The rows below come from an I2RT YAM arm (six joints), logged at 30 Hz.
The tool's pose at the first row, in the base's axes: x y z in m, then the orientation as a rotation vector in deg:
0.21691, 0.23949, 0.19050, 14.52, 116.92, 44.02
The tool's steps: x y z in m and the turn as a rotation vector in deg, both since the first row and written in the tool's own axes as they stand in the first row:
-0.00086, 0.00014, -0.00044, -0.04, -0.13, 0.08
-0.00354, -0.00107, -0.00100, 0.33, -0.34, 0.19
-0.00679, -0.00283, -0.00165, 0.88, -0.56, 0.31
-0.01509, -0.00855, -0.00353, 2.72, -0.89, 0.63
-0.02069, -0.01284, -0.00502, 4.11, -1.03, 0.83
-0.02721, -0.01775, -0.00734, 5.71, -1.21, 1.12
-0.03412, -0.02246, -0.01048, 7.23, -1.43, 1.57
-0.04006, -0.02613, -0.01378, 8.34, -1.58, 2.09
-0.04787, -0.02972, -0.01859, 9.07, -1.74, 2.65
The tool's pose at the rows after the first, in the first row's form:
0.21702, 0.23902, 0.19135, 14.62, 116.78, 44.07
0.21821, 0.23662, 0.19268, 15.02, 116.74, 43.71
0.21971, 0.23349, 0.19411, 15.53, 116.77, 43.18
0.22350, 0.22444, 0.19708, 17.01, 117.23, 41.43
0.22592, 0.21790, 0.19892, 18.05, 117.67, 40.11
0.22826, 0.21011, 0.20133, 19.32, 118.14, 38.61
0.23012, 0.20195, 0.20446, 20.71, 118.52, 37.28
0.23118, 0.19498, 0.20761, 21.93, 118.79, 36.41
0.23206, 0.18659, 0.21269, 22.97, 118.91, 35.96

